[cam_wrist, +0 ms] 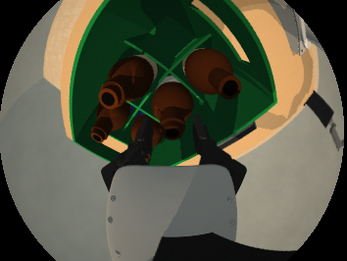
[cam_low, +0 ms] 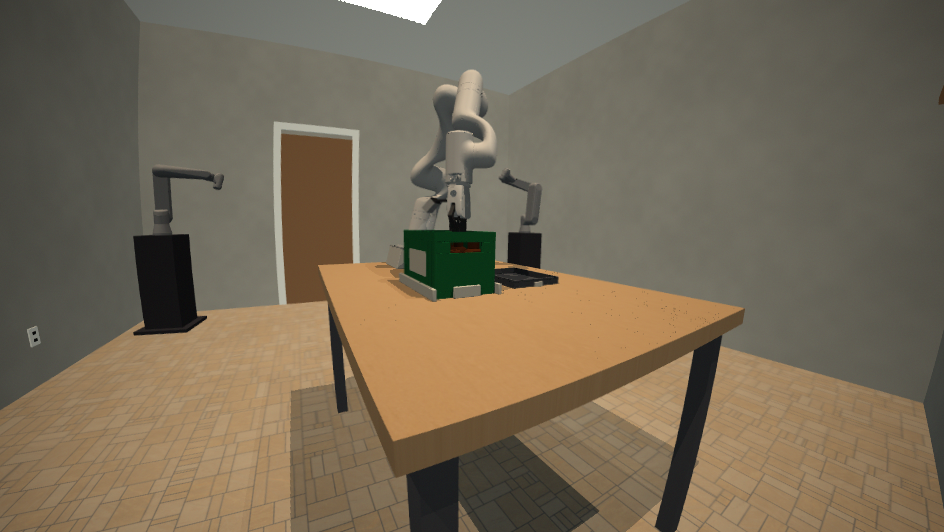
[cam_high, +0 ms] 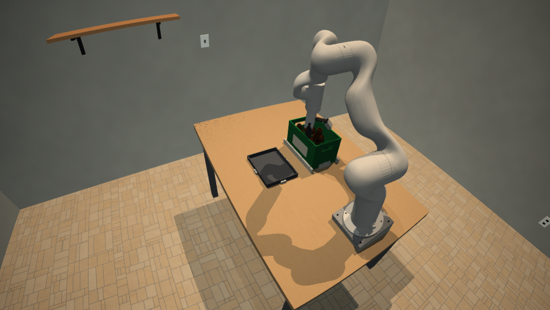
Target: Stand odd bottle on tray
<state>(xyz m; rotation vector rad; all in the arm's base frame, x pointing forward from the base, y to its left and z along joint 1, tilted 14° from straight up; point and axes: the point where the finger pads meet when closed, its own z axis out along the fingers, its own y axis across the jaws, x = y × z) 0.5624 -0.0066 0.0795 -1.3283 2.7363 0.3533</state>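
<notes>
Now: hand 8 cm above the green crate, 4 cm to the left of it and 1 cm short of it. Round my hand: brown bottle: 8 cm behind, 7 cm below, 1 cm to the right; black tray: 23 cm to the left, 15 cm below, 4 cm behind.
</notes>
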